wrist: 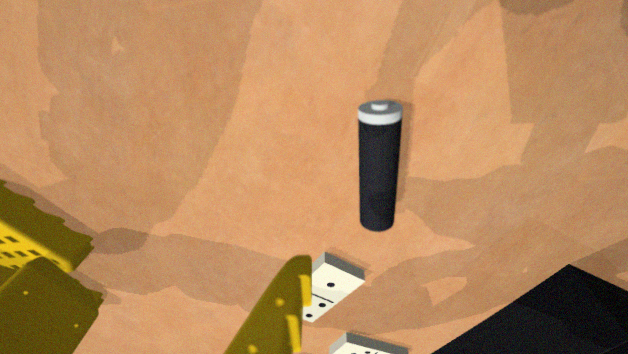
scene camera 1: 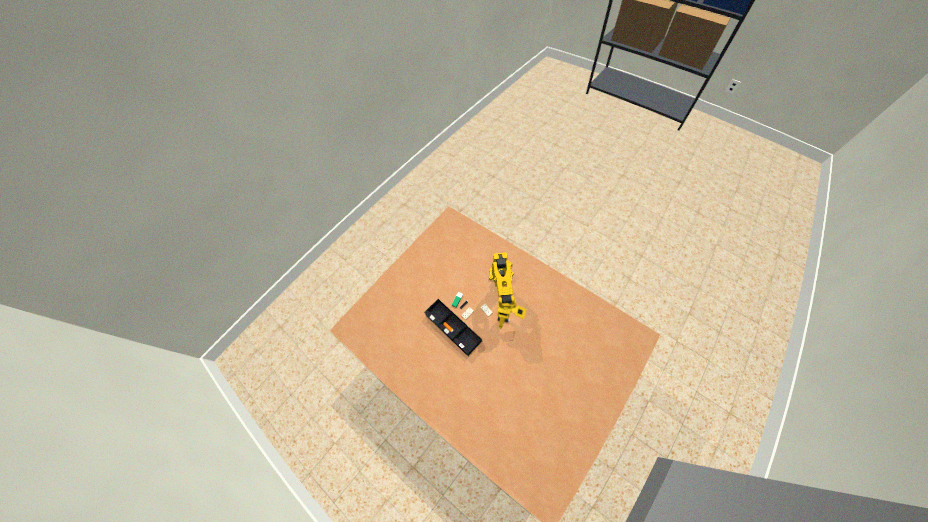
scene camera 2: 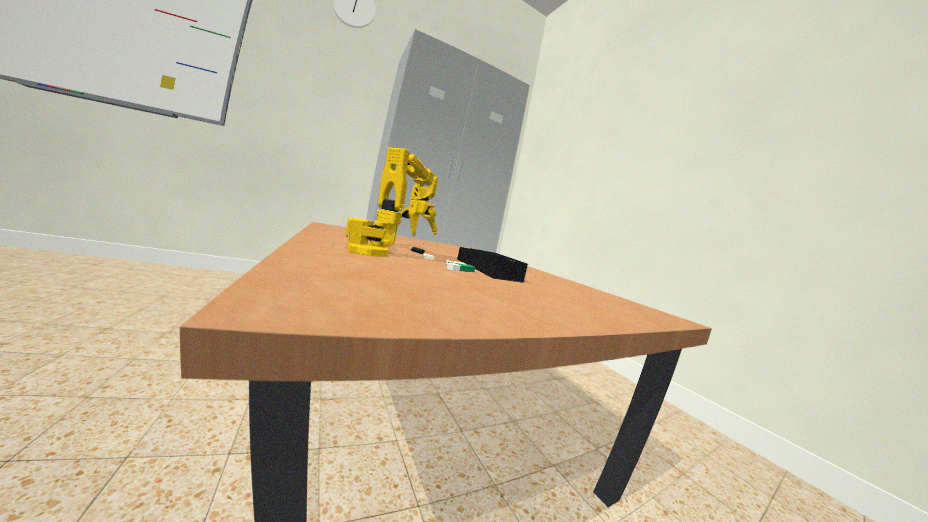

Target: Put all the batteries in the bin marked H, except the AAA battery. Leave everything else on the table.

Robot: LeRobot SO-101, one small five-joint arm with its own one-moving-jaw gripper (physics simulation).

Scene:
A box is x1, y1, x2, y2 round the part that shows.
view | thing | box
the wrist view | black three-compartment bin row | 431, 264, 627, 353
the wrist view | domino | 303, 252, 364, 321

